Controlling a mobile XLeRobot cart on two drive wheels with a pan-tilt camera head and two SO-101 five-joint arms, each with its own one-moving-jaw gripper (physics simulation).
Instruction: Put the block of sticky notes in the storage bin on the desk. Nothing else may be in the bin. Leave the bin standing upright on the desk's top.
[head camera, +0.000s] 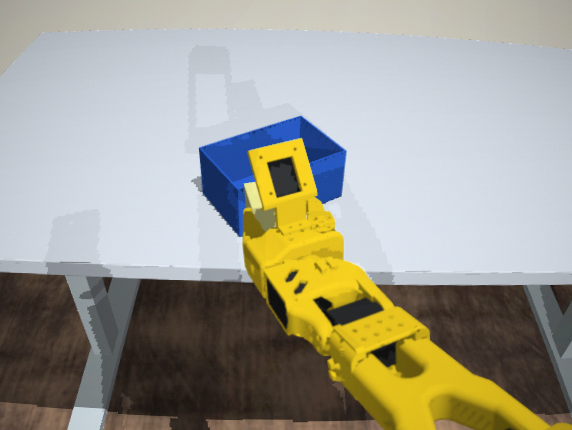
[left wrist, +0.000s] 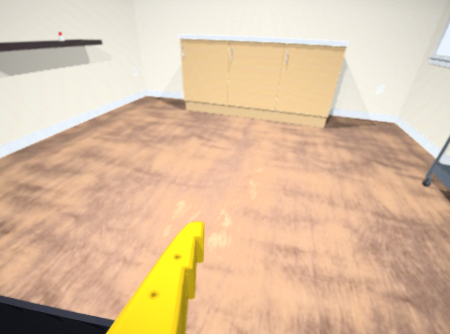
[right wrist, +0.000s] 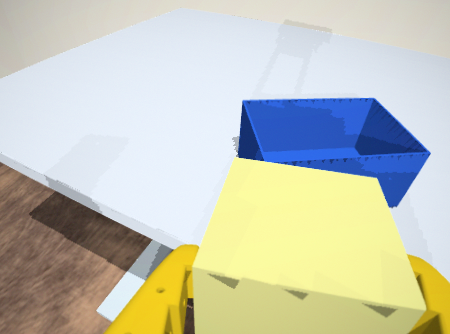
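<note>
The blue storage bin stands upright on the desk. The part of its inside that shows holds no object; the right arm hides some of it in the head view. My right gripper is shut on the pale yellow block of sticky notes, one jaw at each side. In the right wrist view the block is drawn in front of the bin's near wall, overlapping its lower left part. My left gripper shows one notched jaw in the left wrist view, fully open, over the floor and away from the desk.
The desk's front edge runs below the bin in the head view. The right arm reaches in over that edge from the lower right. The left wrist view shows a wooden cabinet, a dark wall shelf and part of a cart.
</note>
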